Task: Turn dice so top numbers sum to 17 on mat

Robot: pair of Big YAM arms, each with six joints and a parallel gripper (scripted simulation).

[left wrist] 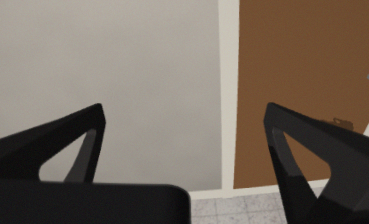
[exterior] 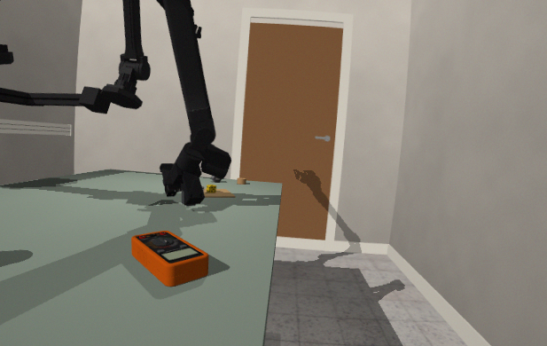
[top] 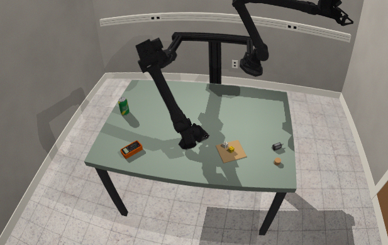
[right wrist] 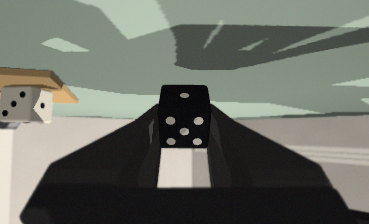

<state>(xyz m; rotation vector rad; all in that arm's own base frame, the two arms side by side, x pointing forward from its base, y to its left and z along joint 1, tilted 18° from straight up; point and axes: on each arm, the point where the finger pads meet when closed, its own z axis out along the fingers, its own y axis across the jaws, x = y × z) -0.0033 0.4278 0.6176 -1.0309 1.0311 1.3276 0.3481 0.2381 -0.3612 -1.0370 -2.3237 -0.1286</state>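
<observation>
The white die lies 50 mm ahead of my right hand, 120 mm to the left of it and 10 mm below it. Also, from my right hand: black die (right at my right hand); yellow die (80 mm ahead, 150 mm to the left, 10 mm below); tan mat (80 mm ahead, 150 mm to the left, 30 mm below).
</observation>
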